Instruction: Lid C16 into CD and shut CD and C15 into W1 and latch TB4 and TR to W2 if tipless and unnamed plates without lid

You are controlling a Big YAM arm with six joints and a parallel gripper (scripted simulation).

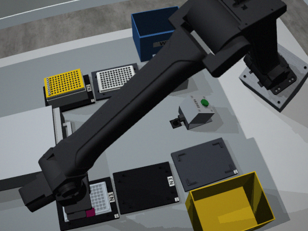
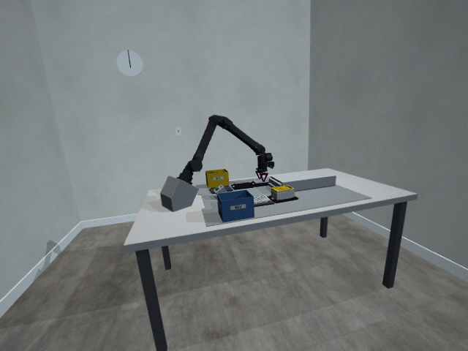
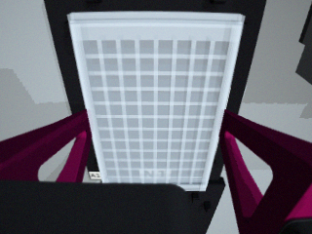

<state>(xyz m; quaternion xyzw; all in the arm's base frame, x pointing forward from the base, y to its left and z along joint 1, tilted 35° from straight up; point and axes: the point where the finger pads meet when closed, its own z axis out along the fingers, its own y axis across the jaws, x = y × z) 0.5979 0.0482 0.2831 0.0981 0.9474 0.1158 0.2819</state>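
Now: the nest n1 30 mm below my hand. Round my hand: nest N3 (170 mm behind, 30 mm below, 20 mm to the left); plate lid (210 mm to the right, 80 mm ahead, 10 mm below); black plate (210 mm to the right, 80 mm ahead, 20 mm below).
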